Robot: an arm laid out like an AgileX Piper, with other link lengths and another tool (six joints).
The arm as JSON. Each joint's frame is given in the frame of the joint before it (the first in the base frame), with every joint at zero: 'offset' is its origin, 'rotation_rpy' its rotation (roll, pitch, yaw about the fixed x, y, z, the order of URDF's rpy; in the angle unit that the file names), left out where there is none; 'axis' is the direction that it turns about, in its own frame. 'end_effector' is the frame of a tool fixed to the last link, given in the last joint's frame.
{
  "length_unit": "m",
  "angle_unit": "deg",
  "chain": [
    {
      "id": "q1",
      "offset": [
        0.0,
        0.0,
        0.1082
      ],
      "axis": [
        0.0,
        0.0,
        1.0
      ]
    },
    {
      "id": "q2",
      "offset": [
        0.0,
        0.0,
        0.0
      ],
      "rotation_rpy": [
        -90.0,
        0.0,
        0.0
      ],
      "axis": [
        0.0,
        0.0,
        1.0
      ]
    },
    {
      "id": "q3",
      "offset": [
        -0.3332,
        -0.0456,
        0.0
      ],
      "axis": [
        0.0,
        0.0,
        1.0
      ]
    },
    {
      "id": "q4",
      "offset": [
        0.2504,
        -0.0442,
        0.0
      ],
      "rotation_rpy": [
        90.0,
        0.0,
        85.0
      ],
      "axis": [
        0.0,
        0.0,
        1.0
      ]
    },
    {
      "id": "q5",
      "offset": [
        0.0,
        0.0,
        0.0
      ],
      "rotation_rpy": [
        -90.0,
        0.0,
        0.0
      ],
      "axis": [
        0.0,
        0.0,
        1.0
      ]
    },
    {
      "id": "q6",
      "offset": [
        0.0,
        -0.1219,
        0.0
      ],
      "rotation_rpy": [
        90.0,
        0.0,
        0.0
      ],
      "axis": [
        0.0,
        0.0,
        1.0
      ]
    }
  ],
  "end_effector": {
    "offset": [
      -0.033,
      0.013,
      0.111
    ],
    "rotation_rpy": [
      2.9,
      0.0,
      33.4
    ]
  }
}
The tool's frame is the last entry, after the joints.
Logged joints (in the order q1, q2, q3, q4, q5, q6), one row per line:
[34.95 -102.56 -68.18 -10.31 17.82 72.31]
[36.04 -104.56 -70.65 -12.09 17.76 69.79]
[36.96 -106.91 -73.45 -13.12 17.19 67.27]
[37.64 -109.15 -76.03 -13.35 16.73 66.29]
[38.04 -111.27 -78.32 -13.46 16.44 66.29]
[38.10 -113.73 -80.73 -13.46 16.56 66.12]
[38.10 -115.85 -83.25 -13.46 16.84 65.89]
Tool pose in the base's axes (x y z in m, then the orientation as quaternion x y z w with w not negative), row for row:
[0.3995 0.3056 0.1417 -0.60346 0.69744 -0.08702 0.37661]
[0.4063 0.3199 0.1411 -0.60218 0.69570 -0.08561 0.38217]
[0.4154 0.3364 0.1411 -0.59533 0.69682 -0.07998 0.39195]
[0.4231 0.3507 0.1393 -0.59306 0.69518 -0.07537 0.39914]
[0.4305 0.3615 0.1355 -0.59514 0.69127 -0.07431 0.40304]
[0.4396 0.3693 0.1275 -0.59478 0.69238 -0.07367 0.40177]
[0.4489 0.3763 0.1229 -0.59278 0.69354 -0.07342 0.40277]
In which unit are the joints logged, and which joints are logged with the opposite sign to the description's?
The joints are logged in degrees. Opposite sign: q2, q6.
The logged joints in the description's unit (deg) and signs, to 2 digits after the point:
[34.95 102.56 -68.18 -10.31 17.82 -72.31]
[36.04 104.56 -70.65 -12.09 17.76 -69.79]
[36.96 106.91 -73.45 -13.12 17.19 -67.27]
[37.64 109.15 -76.03 -13.35 16.73 -66.29]
[38.04 111.27 -78.32 -13.46 16.44 -66.29]
[38.10 113.73 -80.73 -13.46 16.56 -66.12]
[38.10 115.85 -83.25 -13.46 16.84 -65.89]

